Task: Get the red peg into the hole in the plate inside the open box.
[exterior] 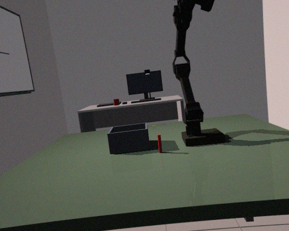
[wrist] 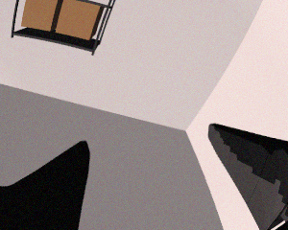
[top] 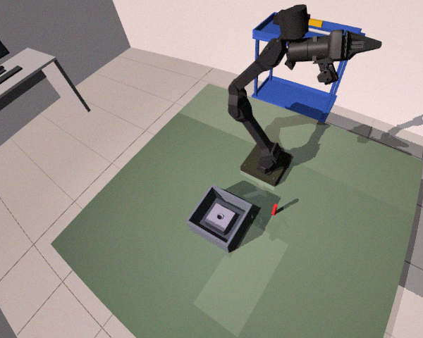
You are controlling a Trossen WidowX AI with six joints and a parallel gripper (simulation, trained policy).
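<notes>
Now: the red peg 20 cm ahead of my gripper tip, 9 cm to the right of it and 61 cm below it. The rest, counted from my gripper tip: grey box 36 cm ahead, 25 cm to the right, 62 cm below; then light plate 36 cm ahead, 25 cm to the right, 60 cm below.
</notes>
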